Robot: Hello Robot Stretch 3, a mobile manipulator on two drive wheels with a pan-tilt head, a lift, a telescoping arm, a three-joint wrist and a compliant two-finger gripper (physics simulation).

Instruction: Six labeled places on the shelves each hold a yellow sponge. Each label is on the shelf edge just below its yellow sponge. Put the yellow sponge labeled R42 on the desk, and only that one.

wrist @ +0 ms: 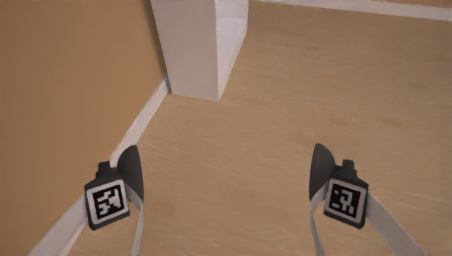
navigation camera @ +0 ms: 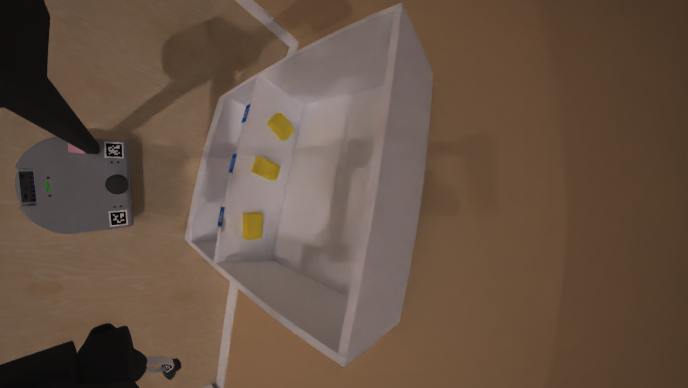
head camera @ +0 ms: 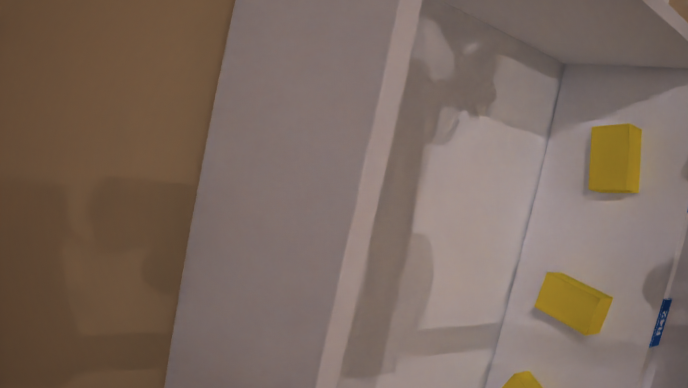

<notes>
In view: my gripper (wrist: 226, 164), a yellow sponge (head camera: 583, 308) and a yellow sponge (head camera: 615, 155).
</notes>
